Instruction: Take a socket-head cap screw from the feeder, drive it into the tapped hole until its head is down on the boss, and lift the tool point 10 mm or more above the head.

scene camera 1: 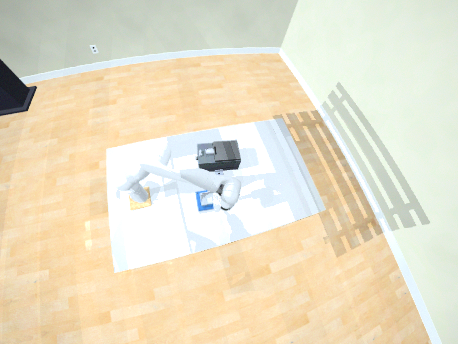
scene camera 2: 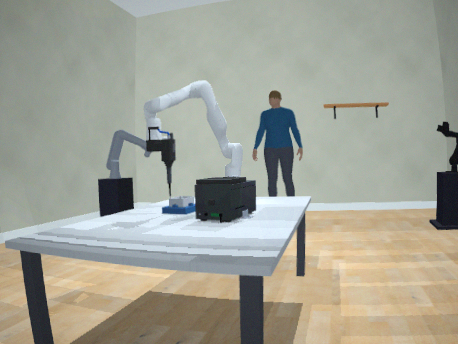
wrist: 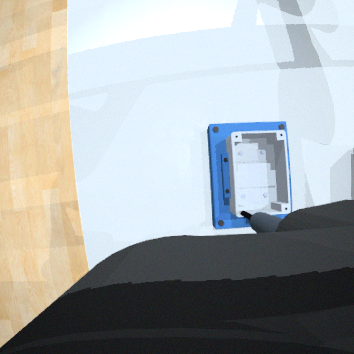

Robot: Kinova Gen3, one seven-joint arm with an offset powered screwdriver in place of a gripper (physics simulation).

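Note:
The black screwdriver [scene camera 2: 170, 194] [wrist: 244, 214] points down, its thin tip at the near-left corner boss of the light grey open housing [scene camera 2: 181, 201] [wrist: 234, 172]. It has no fingers, and whether a screw is on the tip is too small to tell. A gap between tip and boss cannot be made out. The tip hides the hole at that corner; dark holes show at the other corners. The housing sits on a blue fixture plate [scene camera 1: 199, 205] [scene camera 2: 175, 210] [wrist: 217, 202]. The dark screw feeder [scene camera 1: 227, 152] [scene camera 2: 212, 199] stands beside the plate. In scene camera 1 the arm's wrist hides the tool tip.
The white arm [scene camera 1: 192, 178] [scene camera 2: 215, 116] reaches over the white table [scene camera 1: 145, 240] [scene camera 2: 125, 240] from its base. A person in a blue top [scene camera 2: 277, 127] stands behind the table. A second, grey arm [scene camera 2: 115, 150] stands on a dark pedestal [scene camera 2: 116, 196] at the left.

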